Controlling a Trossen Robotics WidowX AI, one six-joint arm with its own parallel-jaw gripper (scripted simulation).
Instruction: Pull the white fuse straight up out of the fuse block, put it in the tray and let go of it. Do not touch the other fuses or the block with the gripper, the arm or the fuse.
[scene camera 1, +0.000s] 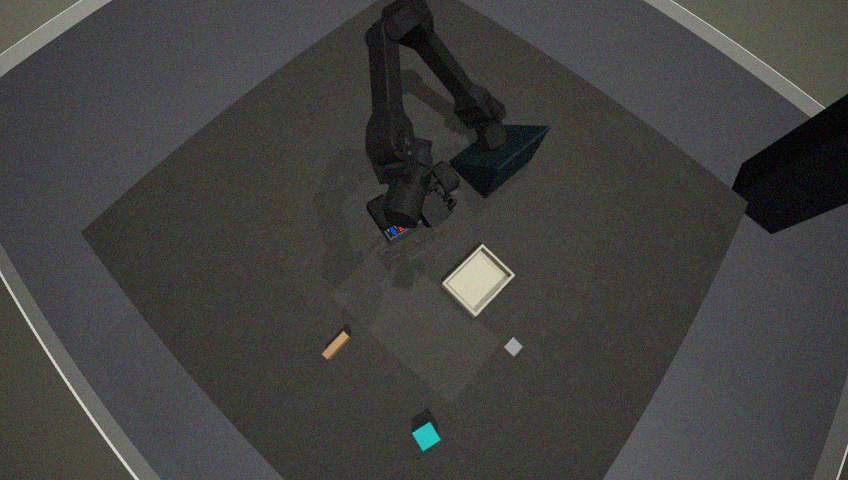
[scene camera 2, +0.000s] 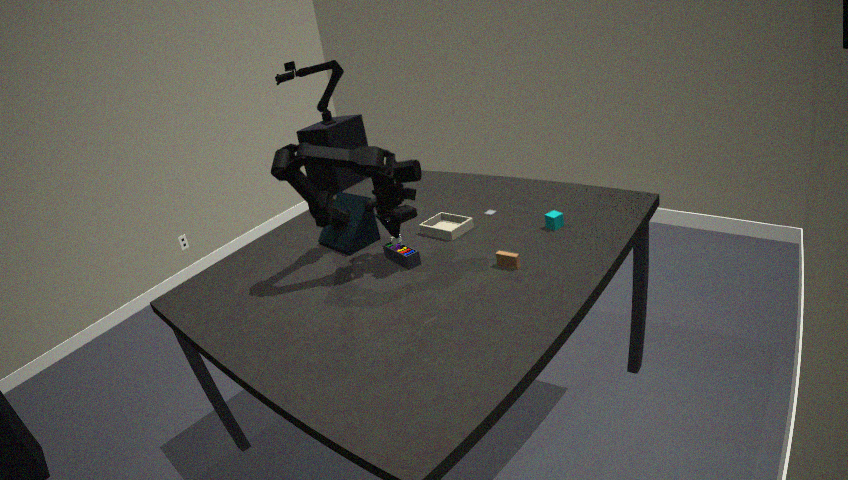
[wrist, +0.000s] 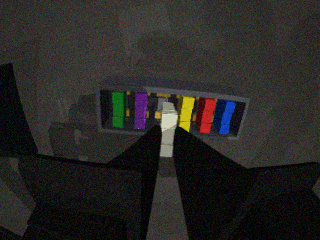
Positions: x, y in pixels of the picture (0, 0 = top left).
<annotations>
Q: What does my gripper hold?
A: A white fuse.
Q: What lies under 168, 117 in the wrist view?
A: A white fuse.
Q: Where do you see my gripper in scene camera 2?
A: At 396, 237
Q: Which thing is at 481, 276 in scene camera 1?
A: A cream tray.
</annotations>
